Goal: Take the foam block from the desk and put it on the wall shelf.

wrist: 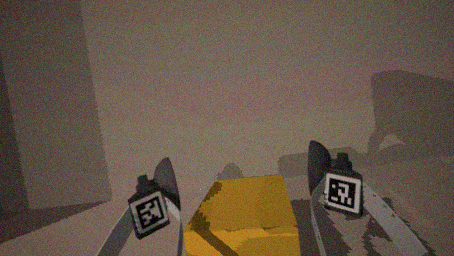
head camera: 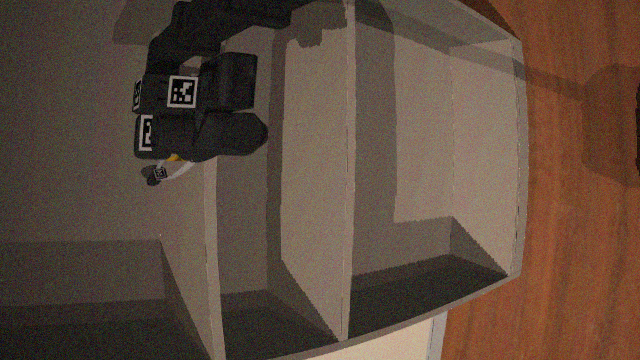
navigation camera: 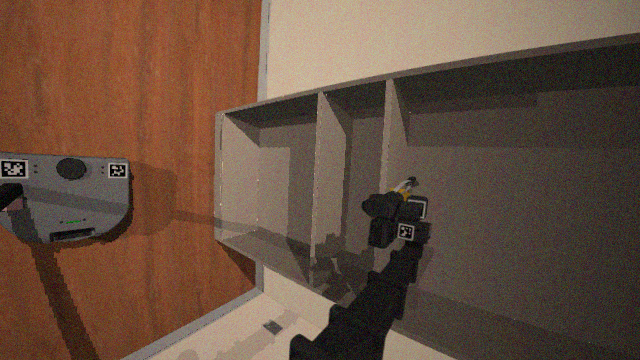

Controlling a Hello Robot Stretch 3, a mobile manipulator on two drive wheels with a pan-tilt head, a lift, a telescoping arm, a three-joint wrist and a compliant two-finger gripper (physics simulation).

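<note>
The yellow foam block (head camera: 173, 157) (navigation camera: 401, 192) (wrist: 250, 205) sits low in the wrist view between the two fingers, with a gap on each side. Its upper part shows and its near part is cut off by the frame edge. My gripper (head camera: 152, 176) (navigation camera: 412, 181) (wrist: 241, 167) is open around the block and reaches into the wall shelf (head camera: 212, 280) (navigation camera: 316, 175), at the edge of one of its boards. In the head and navigation views the wrist hides most of the block. The underside of the block is hidden, so its contact with the board cannot be seen. The desk does not show.
More shelf boards and compartments lie to the right in the head view. A side panel (wrist: 55, 100) stands left of the fingers in the wrist view. The dark arm (navigation camera: 370, 310) reaches in from below in the navigation view. My base (navigation camera: 95, 195) stands on the wooden floor (navigation camera: 190, 60).
</note>
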